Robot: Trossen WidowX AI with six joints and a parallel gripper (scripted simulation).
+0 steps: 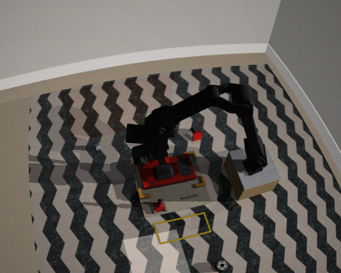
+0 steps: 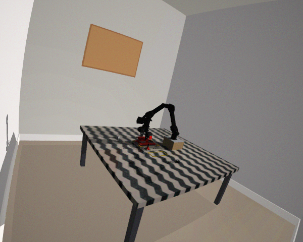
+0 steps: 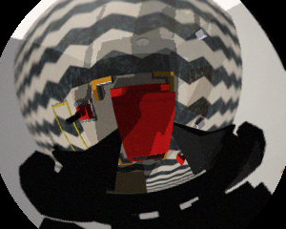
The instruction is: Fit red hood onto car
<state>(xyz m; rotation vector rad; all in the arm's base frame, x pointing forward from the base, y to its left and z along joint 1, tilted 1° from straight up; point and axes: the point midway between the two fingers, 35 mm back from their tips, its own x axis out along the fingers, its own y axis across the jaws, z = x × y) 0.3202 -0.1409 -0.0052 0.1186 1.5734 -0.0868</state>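
The grey engine block is 3 cm below my gripper tip. Round my gripper tip: red hood 1 cm above.
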